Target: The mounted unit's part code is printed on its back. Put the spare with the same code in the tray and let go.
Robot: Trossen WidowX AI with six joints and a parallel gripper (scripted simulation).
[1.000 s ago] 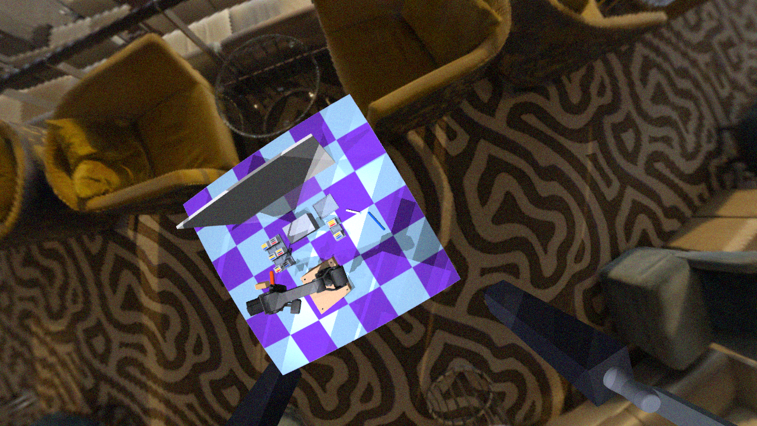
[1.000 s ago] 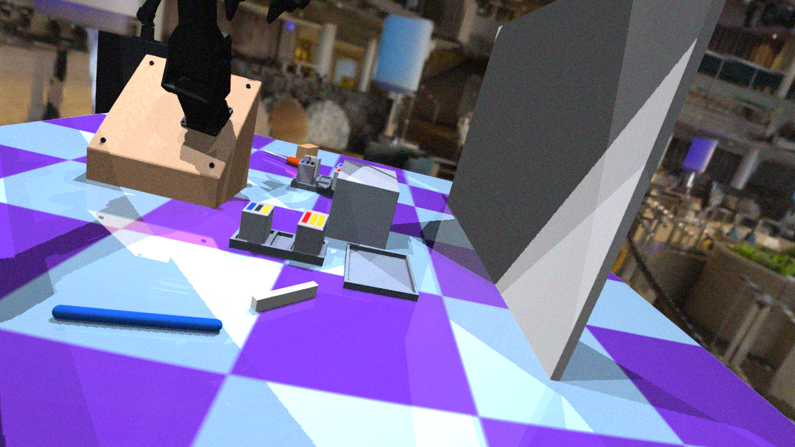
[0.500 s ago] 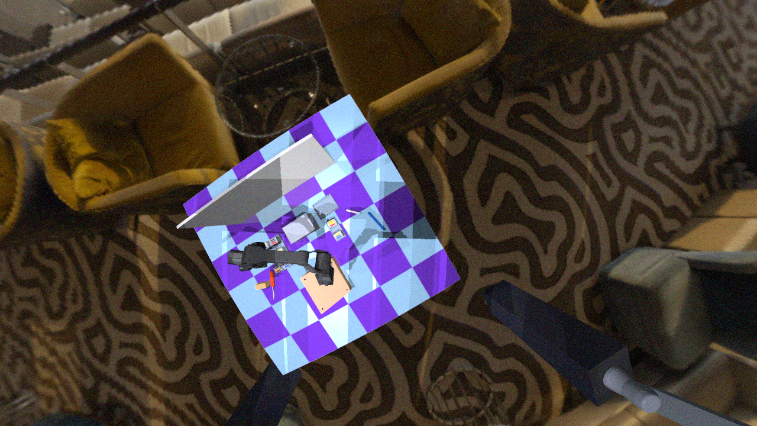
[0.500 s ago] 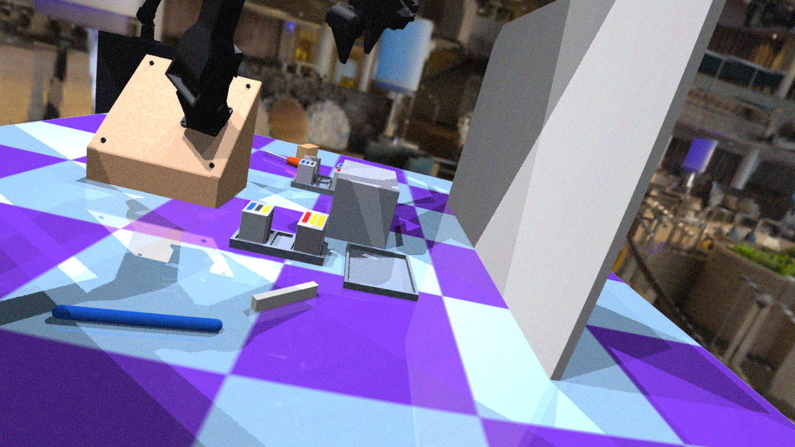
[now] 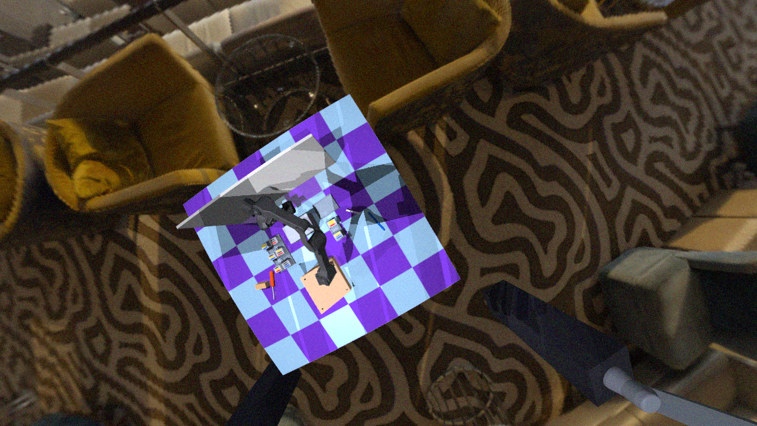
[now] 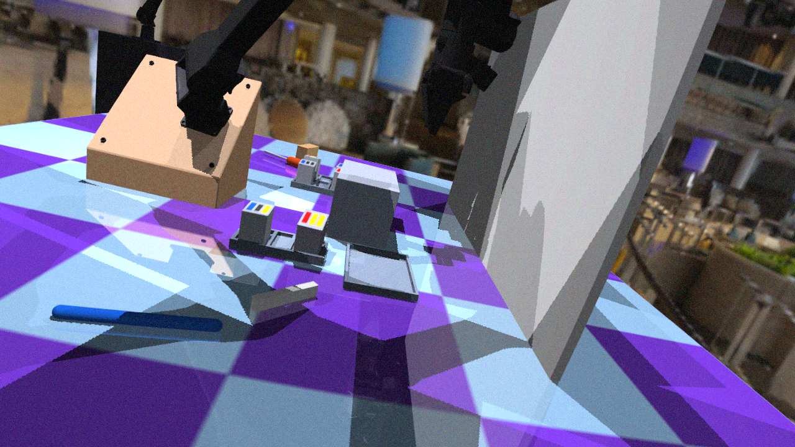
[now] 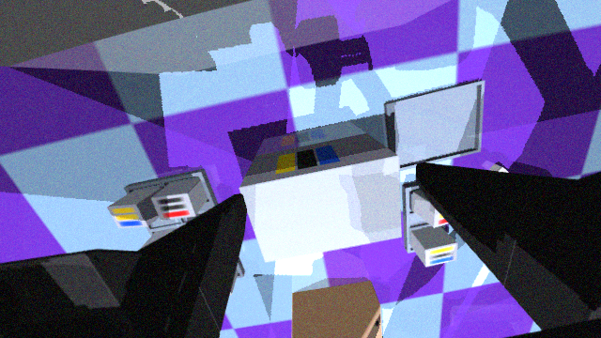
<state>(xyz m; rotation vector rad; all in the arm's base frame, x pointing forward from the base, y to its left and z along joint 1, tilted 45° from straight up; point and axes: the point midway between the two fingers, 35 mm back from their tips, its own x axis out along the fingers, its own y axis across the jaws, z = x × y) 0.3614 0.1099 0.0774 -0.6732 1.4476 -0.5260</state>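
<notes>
Right now the grey spare block is 20 cm behind my gripper tip, 18 cm to the right of it and 16 cm below it. Also, from my gripper tip: dark grey tray (2 cm behind, 17 cm to the right, 19 cm below); pale grey unit (8 cm behind, 14 cm below); tall white panel (15 cm ahead, 2 cm to the left, 3 cm above).
</notes>
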